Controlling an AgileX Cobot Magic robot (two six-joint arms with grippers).
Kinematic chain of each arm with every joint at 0, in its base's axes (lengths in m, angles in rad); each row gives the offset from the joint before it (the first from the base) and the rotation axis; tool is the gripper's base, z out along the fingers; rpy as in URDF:
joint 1: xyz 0 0 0.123 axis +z
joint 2: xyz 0 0 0 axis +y
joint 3: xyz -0.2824 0 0.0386 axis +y
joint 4: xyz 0.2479 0 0.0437 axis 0.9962 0 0.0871
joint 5: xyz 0 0 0 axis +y
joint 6: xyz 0.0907 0 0.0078 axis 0.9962 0 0.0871
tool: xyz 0 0 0 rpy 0 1.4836 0
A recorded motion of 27 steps. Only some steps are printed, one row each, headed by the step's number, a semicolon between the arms.
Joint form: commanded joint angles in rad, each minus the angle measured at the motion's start. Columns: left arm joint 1, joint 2, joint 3, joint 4, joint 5, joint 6; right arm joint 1, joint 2, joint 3, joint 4, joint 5, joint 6.
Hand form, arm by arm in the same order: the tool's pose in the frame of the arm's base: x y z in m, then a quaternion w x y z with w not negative. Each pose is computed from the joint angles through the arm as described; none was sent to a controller.
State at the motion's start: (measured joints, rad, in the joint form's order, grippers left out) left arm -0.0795 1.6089 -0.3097 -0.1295 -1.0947 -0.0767; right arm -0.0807 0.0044 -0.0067 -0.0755 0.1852 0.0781
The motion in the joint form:
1: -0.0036 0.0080 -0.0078 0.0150 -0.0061 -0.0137; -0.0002 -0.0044 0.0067 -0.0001 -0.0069 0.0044
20: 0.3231 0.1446 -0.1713 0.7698 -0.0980 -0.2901; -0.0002 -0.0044 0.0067 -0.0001 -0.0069 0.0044
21: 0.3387 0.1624 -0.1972 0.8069 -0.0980 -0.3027; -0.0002 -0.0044 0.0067 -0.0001 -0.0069 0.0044
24: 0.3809 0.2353 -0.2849 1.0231 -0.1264 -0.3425; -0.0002 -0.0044 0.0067 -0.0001 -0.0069 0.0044
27: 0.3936 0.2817 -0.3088 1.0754 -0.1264 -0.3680; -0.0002 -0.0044 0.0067 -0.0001 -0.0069 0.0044
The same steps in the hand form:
1: 0.2500 -0.0115 0.1658 0.66485 -0.05604 0.74396 -0.03699; 0.0559 -0.0058 0.1969 0.67372 0.03736 0.73746 -0.02949
20: 0.2833 0.0184 0.1638 0.66477 0.07512 0.72476 -0.16483; 0.0559 -0.0058 0.1969 0.67372 0.03736 0.73746 -0.02949
21: 0.2884 0.0216 0.1630 0.66310 0.08290 0.72438 -0.16938; 0.0559 -0.0058 0.1969 0.67372 0.03736 0.73746 -0.02949
24: 0.3012 0.0239 0.1556 0.64494 0.15329 0.71891 -0.20911; 0.0559 -0.0058 0.1969 0.67372 0.03736 0.73746 -0.02949
27: 0.3051 0.0262 0.1447 0.62735 0.15788 0.72825 -0.22616; 0.0559 -0.0058 0.1969 0.67372 0.03736 0.73746 -0.02949

